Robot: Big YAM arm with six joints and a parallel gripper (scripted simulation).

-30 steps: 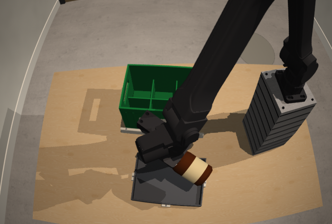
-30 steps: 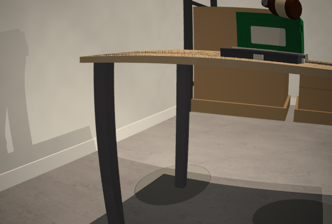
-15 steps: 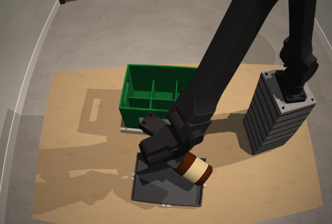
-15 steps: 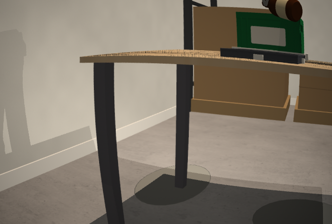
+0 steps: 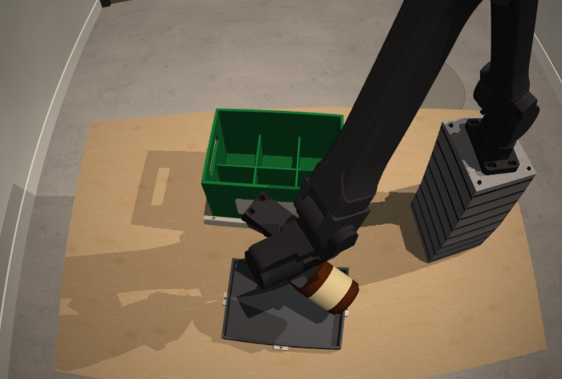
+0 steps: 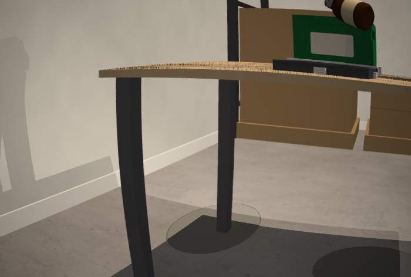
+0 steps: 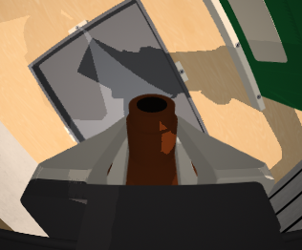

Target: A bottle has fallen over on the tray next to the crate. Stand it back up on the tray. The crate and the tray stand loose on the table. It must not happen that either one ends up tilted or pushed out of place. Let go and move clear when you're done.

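Now: hand 40 mm past the brown bottle, 30 mm to the right of it and 10 mm above it. Also, from my hand: dark tray: 180 mm below, 40 mm to the left, 10 mm ahead; green crate: 240 mm to the right, 110 mm below, 10 mm ahead.
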